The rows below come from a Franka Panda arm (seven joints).
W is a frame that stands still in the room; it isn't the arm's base.
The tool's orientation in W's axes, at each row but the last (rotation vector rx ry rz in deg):
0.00 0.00 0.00
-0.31 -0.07 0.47
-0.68 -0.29 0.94
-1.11 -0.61 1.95
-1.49 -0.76 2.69
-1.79 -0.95 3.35
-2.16 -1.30 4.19
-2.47 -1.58 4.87
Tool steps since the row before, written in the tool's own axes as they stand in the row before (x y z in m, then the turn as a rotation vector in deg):
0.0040 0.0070 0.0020 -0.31 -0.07 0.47
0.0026 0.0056 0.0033 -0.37 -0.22 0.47
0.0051 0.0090 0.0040 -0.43 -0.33 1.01
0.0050 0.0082 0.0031 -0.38 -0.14 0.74
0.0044 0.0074 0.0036 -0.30 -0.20 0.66
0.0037 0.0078 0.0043 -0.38 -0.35 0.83
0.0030 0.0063 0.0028 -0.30 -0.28 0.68
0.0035 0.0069 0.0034 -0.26 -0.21 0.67
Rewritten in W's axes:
0.0040 0.0070 0.0020 -0.31 -0.07 0.47
0.0025 0.0056 0.0033 -0.37 -0.22 0.47
0.0049 0.0091 0.0039 -0.43 -0.33 1.01
0.0047 0.0084 0.0030 -0.38 -0.14 0.74
0.0040 0.0077 0.0035 -0.30 -0.20 0.66
0.0032 0.0081 0.0041 -0.37 -0.35 0.83
0.0025 0.0066 0.0026 -0.30 -0.28 0.68
0.0028 0.0073 0.0032 -0.26 -0.20 0.67

